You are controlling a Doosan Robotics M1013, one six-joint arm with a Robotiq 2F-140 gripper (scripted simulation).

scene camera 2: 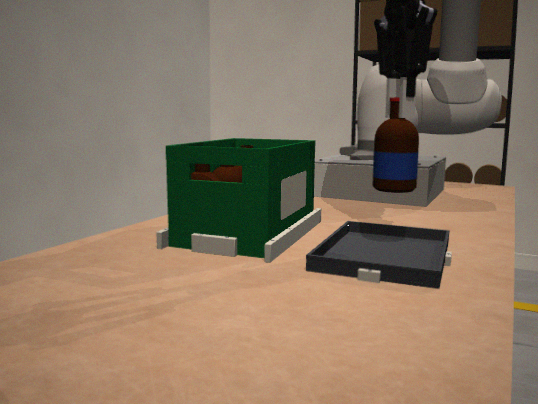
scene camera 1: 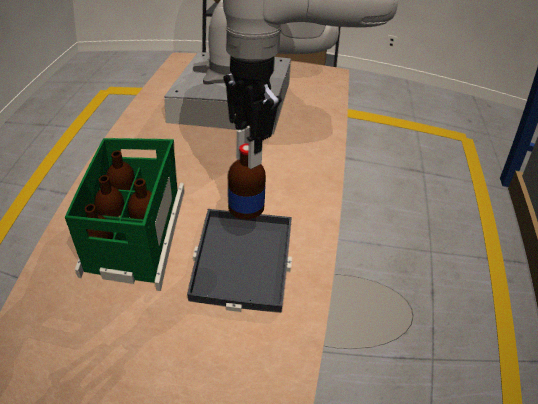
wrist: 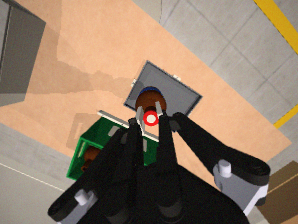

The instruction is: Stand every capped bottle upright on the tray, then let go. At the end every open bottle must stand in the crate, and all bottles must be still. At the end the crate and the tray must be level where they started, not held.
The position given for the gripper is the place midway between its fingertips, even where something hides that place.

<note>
In view: the gripper point(scene camera 2: 399, 117), a dark grey tray point(scene camera 1: 238, 261), a bottle point(scene camera 2: 396, 144) and a crate point(scene camera 2: 277, 190).
The dark grey tray shows as well in scene camera 2 point(scene camera 2: 355, 245) and in the wrist view point(wrist: 179, 97). The bottle is seen too in scene camera 1 point(scene camera 1: 246, 187) and in the wrist view point(wrist: 148, 96). The crate also shows in scene camera 1 point(scene camera 1: 140, 255).
</note>
